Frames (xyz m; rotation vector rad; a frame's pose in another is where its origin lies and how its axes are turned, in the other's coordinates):
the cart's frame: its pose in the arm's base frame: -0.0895 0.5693 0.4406 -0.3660 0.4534 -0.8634
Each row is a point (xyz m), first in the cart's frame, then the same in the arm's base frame.
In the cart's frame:
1: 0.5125 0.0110 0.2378
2: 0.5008 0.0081 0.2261
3: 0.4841 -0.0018 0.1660
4: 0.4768 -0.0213 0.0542
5: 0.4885 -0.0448 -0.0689
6: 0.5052 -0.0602 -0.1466
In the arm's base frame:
1: 0.3312 0.2000 0.5176
2: 0.3167 0.2061 0.5118
3: 0.2696 0.2059 0.4697
4: 0.1949 0.1860 0.3863
5: 0.1225 0.1474 0.2909
6: 0.0817 0.1152 0.2288

